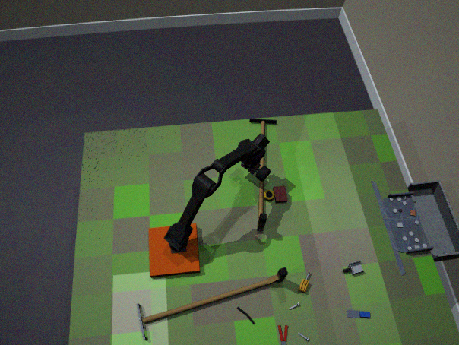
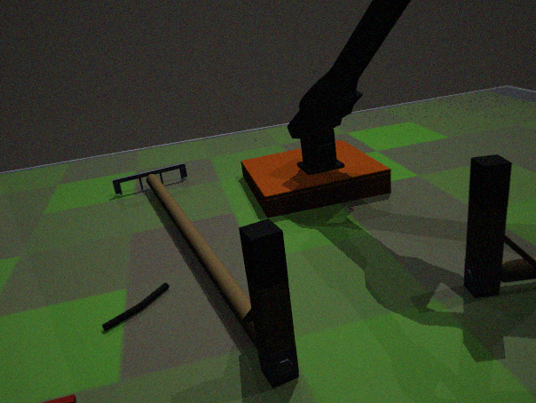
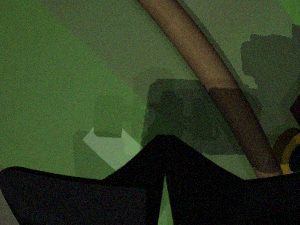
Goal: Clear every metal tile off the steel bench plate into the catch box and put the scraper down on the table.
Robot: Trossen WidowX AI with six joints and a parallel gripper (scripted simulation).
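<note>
Right now the long scraper is 50 mm ahead of my gripper tip, 10 mm to the left of it and 10 mm above it. From my gripper tip the other things lie so: yellow ring: 120 mm to the right, 60 mm ahead, 40 mm below; then black strip: 620 mm to the right, 120 mm behind, 50 mm below; then red block: 120 mm to the right, 120 mm ahead, 40 mm below.
</note>
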